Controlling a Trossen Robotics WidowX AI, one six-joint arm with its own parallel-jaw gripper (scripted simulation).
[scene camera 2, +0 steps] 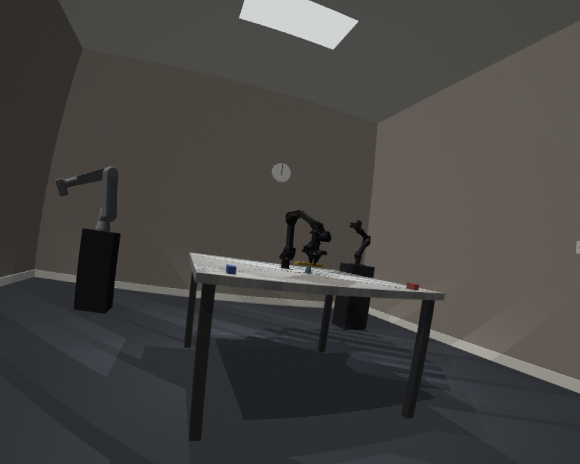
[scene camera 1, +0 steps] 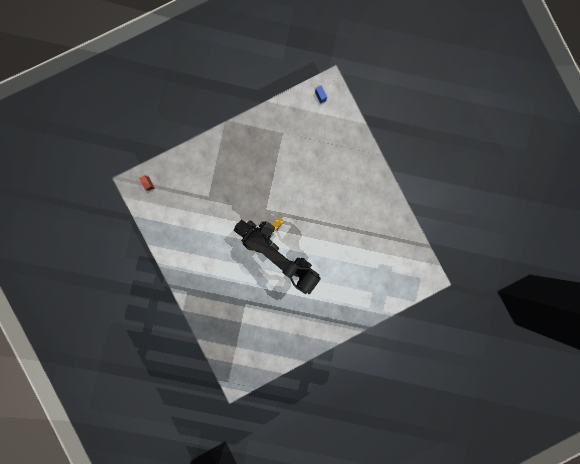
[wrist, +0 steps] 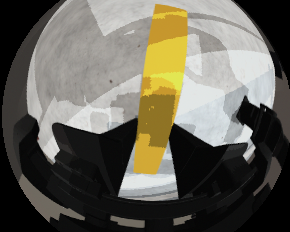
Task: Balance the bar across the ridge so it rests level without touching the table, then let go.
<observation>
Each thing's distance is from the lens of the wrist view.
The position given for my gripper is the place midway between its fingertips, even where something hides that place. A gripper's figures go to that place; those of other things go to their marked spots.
my gripper (wrist: 154,124): 10 cm
yellow bar (wrist: 165,60): 8 cm
</observation>
